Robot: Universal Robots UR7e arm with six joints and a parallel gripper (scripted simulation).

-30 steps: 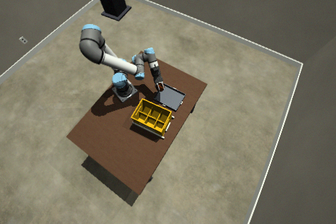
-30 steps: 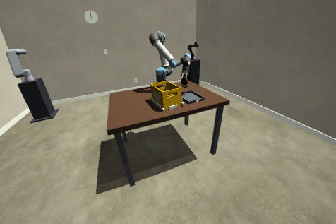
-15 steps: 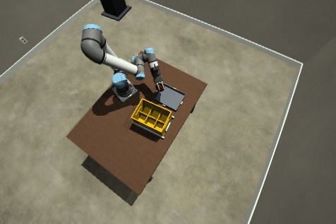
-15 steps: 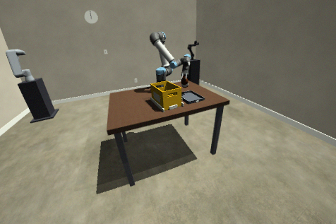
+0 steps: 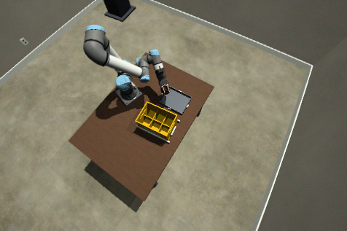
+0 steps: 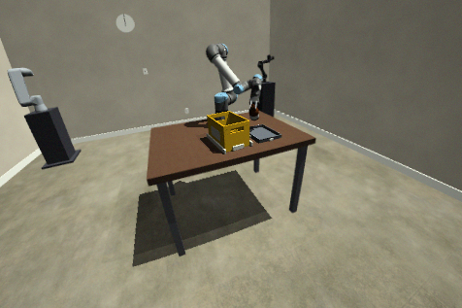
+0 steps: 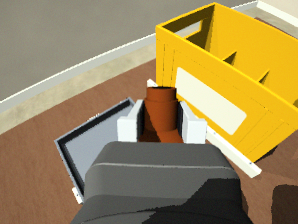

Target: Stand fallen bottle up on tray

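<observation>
The brown bottle is 4 cm below my hand, 2 cm to the left of it and 2 cm behind it. From my hand the other things lie so: yellow crate 23 cm to the right, 12 cm below, 4 cm ahead; tray 19 cm below, 6 cm ahead, 4 cm to the left.
</observation>
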